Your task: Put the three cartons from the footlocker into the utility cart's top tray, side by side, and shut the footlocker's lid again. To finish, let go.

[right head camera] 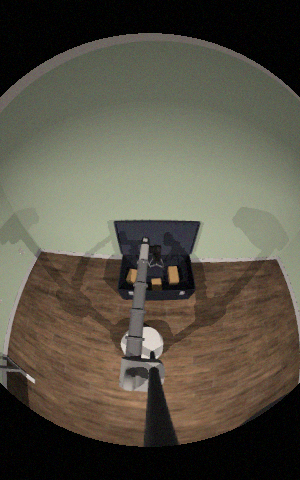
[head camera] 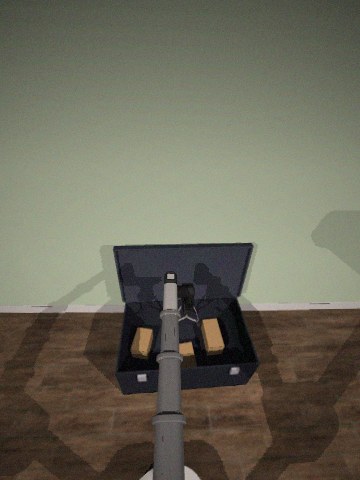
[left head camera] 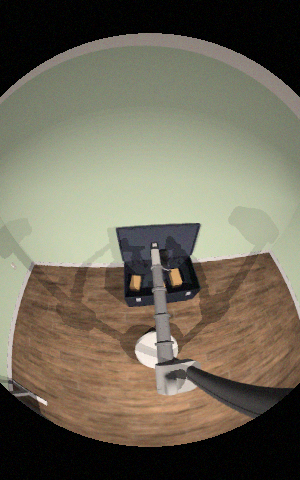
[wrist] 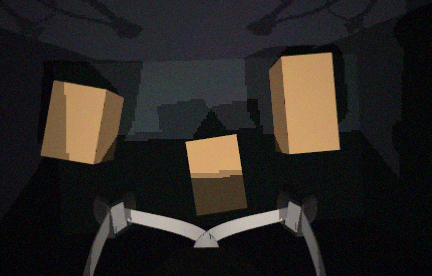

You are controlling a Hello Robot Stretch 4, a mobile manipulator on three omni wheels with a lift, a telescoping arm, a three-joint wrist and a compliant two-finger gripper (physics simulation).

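Frame: origin at the robot's base, x ahead, y left, z up, level; centimetres.
Seen in the pictures: gripper, fingertip midpoint: [right head camera: 155, 268] [head camera: 185, 325] [wrist: 207, 200]; robot's base, link origin: [right head camera: 142, 343] [left head camera: 155, 348].
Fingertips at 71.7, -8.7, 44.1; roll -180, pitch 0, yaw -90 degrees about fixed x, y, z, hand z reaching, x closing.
Observation:
Pixels of each thing's top centre, then the offset from my fingertips to it, as dx, dy, dz.
- left carton, top centre: [wrist: 73, 122] [head camera: 142, 339] [left head camera: 134, 280] [right head camera: 131, 274] +8.8, +28.2, -32.8
- middle carton, top centre: [wrist: 216, 174] [head camera: 186, 355] [right head camera: 156, 284] -2.2, -1.9, -32.8
- right carton, top centre: [wrist: 310, 103] [head camera: 212, 332] [right head camera: 173, 273] [left head camera: 175, 275] +13.3, -22.2, -32.8
The footlocker [head camera: 212, 380] [left head camera: 172, 299] [right head camera: 156, 294] stands against the wall, its lid [head camera: 225, 257] [left head camera: 185, 236] [right head camera: 185, 231] up. Inside, apart from each other, are a left carton [head camera: 143, 341] [left head camera: 135, 282] [right head camera: 132, 276] [wrist: 84, 122], a middle carton [head camera: 187, 348] [right head camera: 156, 284] [wrist: 216, 157], partly hidden by my arm in the head camera view, and a right carton [head camera: 212, 335] [left head camera: 175, 277] [right head camera: 173, 275] [wrist: 311, 102]. My gripper [head camera: 188, 318] [right head camera: 156, 263] [wrist: 207, 200] is open and empty, over the footlocker's interior; its fingers point down, height unclear. The utility cart does not show.
My telescoping arm [head camera: 169, 390] [left head camera: 161, 305] [right head camera: 137, 310] reaches out over the footlocker's front wall. The green wall is close behind the lid. A dark frame with a pale foot [left head camera: 37, 399] [right head camera: 26, 376] stands at the lower left of both side head views.

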